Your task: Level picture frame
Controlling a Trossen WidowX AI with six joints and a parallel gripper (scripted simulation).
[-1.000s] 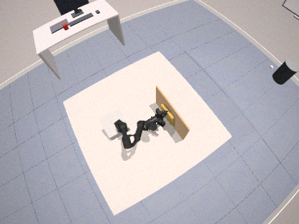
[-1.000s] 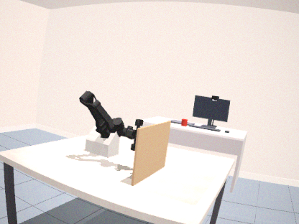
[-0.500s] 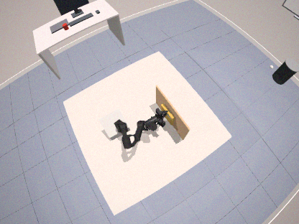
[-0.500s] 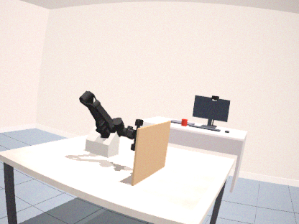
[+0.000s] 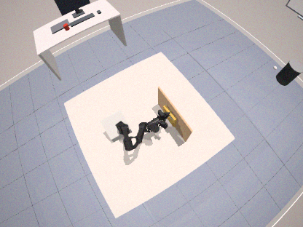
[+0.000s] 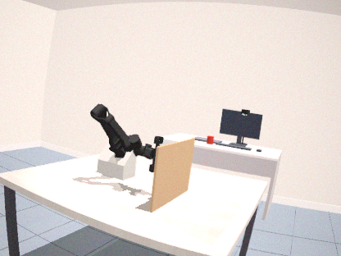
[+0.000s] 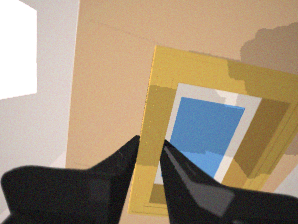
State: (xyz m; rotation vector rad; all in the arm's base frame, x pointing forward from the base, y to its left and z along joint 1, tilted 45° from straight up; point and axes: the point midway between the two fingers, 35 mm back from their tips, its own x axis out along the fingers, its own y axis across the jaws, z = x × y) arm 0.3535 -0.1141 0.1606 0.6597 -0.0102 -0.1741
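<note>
Right now my gripper tip is 5 cm above the picture frame and 1 cm short of it. The rest, counted from my gripper tip: wall board (7 cm below, 2 cm ahead, 1 cm to the right).
</note>
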